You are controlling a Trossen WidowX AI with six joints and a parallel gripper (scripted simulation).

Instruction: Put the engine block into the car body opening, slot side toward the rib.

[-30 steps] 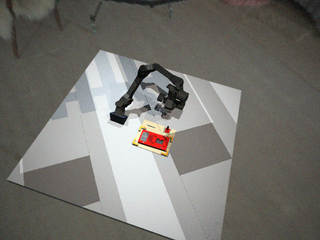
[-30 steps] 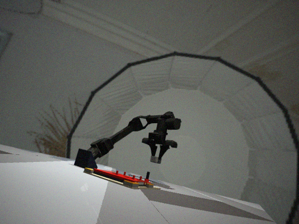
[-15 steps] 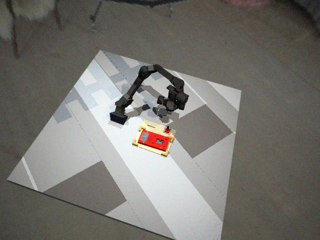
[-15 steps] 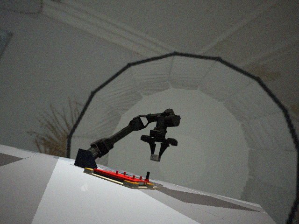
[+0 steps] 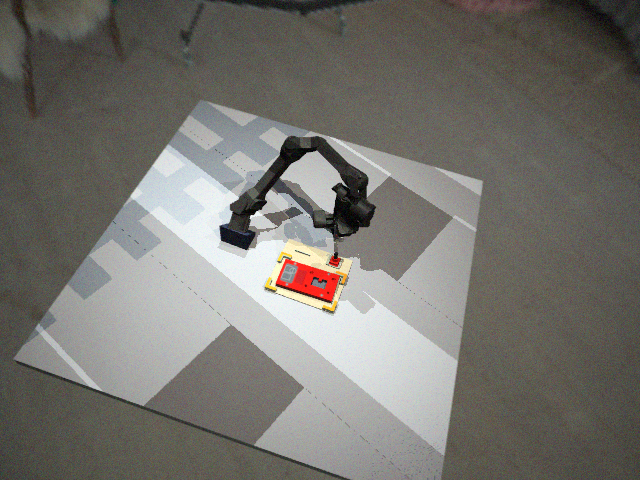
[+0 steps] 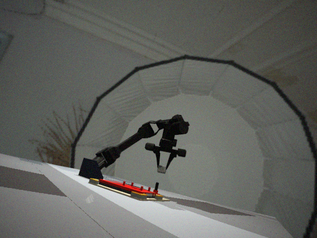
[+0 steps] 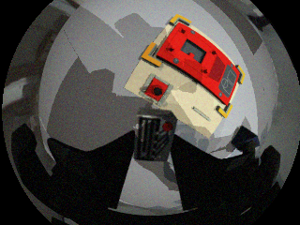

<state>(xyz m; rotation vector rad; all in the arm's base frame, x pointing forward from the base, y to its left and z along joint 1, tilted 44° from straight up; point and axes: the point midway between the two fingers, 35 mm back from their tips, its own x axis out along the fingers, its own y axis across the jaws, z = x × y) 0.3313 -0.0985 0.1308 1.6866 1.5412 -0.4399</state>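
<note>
My gripper tip is 90 mm above the short black peg and 40 mm to the left of it. The rest, counted from my gripper tip: grey ribbed engine block (10 mm below).
</note>
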